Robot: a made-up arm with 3 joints. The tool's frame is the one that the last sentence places.
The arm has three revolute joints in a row. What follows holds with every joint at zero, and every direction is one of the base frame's. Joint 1 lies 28.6 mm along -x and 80.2 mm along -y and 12.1 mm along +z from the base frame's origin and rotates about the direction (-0.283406, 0.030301, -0.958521). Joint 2 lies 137 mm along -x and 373 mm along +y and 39.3 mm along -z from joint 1 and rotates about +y. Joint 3 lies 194.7 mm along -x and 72.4 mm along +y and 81.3 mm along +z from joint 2 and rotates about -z. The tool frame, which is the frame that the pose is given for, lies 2 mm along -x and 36.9 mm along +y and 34.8 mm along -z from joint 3; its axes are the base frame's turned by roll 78.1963, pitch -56.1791 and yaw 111.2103 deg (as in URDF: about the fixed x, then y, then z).
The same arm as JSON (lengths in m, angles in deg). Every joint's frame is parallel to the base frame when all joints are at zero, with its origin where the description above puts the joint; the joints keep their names.
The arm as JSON. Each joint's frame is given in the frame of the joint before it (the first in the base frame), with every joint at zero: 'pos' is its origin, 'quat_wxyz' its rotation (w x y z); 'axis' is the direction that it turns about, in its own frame. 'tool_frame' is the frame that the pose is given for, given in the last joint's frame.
{"length_unit": "m", "angle_unit": "deg", "joints": [
  {"joint": "joint 1", "pos": [-0.0286, -0.0802, 0.0121], "quat_wxyz": [1.0, 0.0, 0.0, 0.0], "axis": [-0.283406, 0.030301, -0.958521]},
  {"joint": "joint 2", "pos": [-0.137, 0.373, -0.0393], "quat_wxyz": [1.0, 0.0, 0.0, 0.0], "axis": [0.0, 1.0, 0.0]},
  {"joint": "joint 3", "pos": [-0.1947, 0.0724, 0.0813], "quat_wxyz": [1.0, 0.0, 0.0, 0.0], "axis": [0.0, 0.0, -1.0]}
], "tool_frame": {"pos": [-0.002, 0.0369, -0.0348], "quat_wxyz": [0.141731, 0.615813, 0.252677, 0.732694]}}

